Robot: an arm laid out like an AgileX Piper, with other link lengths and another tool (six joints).
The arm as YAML. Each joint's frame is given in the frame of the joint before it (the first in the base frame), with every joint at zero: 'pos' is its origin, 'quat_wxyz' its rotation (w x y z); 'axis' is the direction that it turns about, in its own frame. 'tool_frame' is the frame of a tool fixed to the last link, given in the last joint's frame.
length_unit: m
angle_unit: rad
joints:
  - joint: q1
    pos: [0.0, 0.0, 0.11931]
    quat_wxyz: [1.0, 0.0, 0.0, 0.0]
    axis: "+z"
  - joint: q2
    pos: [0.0, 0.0, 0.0]
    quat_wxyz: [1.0, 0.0, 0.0, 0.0]
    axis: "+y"
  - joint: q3
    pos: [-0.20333, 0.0, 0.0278]
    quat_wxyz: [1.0, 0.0, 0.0, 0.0]
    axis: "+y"
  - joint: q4
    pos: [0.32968, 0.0, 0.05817]
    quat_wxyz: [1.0, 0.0, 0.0, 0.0]
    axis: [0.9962, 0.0, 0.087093]
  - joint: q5
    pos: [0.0, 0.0, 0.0]
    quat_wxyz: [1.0, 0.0, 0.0, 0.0]
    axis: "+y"
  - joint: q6
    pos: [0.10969, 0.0, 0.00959]
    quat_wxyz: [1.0, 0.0, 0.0, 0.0]
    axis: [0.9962, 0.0, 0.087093]
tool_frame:
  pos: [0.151, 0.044, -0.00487]
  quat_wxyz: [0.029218, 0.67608, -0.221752, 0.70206]
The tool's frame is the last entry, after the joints.
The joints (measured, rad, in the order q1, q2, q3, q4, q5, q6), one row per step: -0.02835 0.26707 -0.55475 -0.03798 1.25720 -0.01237; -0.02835 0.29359 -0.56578 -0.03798 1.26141 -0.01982; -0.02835 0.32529 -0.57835 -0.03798 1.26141 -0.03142; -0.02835 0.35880 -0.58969 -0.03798 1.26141 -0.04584; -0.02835 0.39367 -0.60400 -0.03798 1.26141 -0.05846; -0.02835 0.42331 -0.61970 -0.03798 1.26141 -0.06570; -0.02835 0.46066 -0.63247 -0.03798 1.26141 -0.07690; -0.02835 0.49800 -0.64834 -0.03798 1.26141 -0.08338; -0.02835 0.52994 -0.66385 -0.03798 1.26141 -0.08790; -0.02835 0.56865 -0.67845 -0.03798 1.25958 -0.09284; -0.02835 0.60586 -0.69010 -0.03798 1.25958 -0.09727; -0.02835 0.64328 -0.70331 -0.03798 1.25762 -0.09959; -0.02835 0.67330 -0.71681 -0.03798 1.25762 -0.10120; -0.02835 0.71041 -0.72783 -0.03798 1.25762 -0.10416; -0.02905 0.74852 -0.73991 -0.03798 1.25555 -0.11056; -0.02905 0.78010 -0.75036 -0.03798 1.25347 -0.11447
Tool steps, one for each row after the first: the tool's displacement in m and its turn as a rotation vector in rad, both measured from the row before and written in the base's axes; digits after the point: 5 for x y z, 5 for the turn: -0.00002 -0.00015 -0.00282 -0.00405 0.02009 0.00565; 0.00092 -0.00025 -0.00300 -0.00655 0.01974 0.00916; 0.00073 -0.00031 -0.00414 -0.00795 0.02293 0.01157; 0.00107 -0.00029 -0.00318 -0.00670 0.02121 0.01028; 0.00144 -0.00019 -0.00112 -0.00368 0.01431 0.00597; 0.00100 -0.00027 -0.00462 -0.00543 0.02515 0.00936; 0.00154 -0.00019 -0.00324 -0.00281 0.02179 0.00549; 0.00164 -0.00015 -0.00199 -0.00185 0.01665 0.00388; 0.00189 -0.00016 -0.00413 -0.00183 0.02252 0.00435; 0.00103 -0.00013 -0.00527 -0.00138 0.02577 0.00389; 0.00177 -0.00010 -0.00453 -0.00043 0.02236 0.00214; 0.00152 -0.00008 -0.00265 -0.00023 0.01659 0.00145; 0.00082 -0.00009 -0.00576 -0.00049 0.02622 0.00269; 0.00130 -0.00038 -0.00557 -0.00184 0.02426 0.00525; 0.00123 -0.00012 -0.00448 -0.00091 0.01923 0.00370
